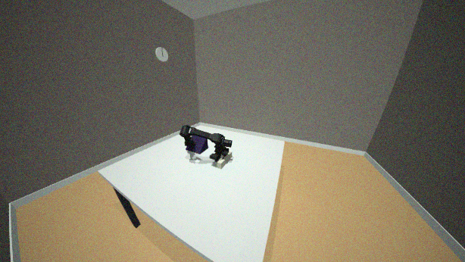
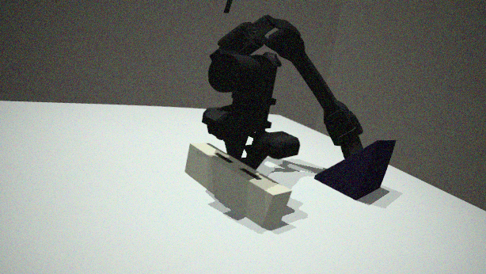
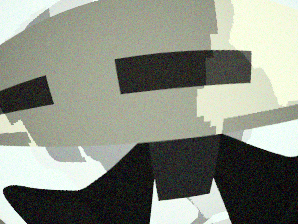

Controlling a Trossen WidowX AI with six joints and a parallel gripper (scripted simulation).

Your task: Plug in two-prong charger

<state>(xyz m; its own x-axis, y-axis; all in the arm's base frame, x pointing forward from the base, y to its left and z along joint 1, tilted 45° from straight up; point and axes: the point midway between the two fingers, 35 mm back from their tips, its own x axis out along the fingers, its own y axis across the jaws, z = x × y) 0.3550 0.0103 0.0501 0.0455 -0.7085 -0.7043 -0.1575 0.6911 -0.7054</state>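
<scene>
My gripper tip is 2 cm short of the two-prong charger and 1 cm below it.
</scene>
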